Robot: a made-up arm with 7 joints.
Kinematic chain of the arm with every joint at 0, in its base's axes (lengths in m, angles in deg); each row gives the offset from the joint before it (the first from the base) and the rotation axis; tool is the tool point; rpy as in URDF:
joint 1: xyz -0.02 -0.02 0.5 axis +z
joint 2: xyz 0 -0.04 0.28 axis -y
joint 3: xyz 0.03 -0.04 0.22 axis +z
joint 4: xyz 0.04 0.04 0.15 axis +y
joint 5: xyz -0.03 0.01 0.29 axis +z
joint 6: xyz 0 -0.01 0.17 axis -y
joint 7: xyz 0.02 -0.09 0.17 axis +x
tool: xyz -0.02 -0.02 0.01 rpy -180 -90 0
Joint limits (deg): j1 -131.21..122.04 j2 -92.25..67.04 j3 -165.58..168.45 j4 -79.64..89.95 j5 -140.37..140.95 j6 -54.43..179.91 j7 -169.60..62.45
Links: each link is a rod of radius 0.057 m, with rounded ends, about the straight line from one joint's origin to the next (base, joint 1, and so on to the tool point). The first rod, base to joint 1, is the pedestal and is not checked.
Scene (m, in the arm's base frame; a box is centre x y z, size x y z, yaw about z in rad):
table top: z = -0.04
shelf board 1: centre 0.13 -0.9 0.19 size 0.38 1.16 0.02 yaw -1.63
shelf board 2: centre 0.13 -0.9 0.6 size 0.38 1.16 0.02 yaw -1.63
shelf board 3: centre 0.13 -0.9 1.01 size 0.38 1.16 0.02 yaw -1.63
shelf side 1: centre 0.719 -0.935 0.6 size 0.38 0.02 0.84 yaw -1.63
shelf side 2: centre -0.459 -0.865 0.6 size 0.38 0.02 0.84 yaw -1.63
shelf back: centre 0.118 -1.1 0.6 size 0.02 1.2 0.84 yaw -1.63
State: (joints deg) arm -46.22 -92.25 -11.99 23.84 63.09 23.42 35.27
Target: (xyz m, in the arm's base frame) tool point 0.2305 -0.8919 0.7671
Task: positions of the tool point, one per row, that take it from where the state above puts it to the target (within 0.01 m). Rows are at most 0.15 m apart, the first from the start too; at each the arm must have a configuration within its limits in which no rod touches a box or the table.
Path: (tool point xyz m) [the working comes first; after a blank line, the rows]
Joints at the target: -53.58 -62.04 -15.12 42.57 69.18 61.42 39.27
Straight joint move there: touches shelf board 2.

1: 0.4483 -0.7738 0.3932
2: 0.4554 -0.7121 0.3883
3: 0.4627 -0.6331 0.3910
4: 0.4635 -0.5413 0.4027
5: 0.4288 -0.5711 0.4810
6: 0.3872 -0.5863 0.5587
7: 0.3416 -0.5863 0.6334
8: 0.2952 -0.5718 0.7033
9: 0.2511 -0.5445 0.7671
10: 0.2504 -0.6502 0.7583
11: 0.2420 -0.7463 0.7566
12: 0.2331 -0.8279 0.7606
13: 0.2305 -0.8919 0.7672

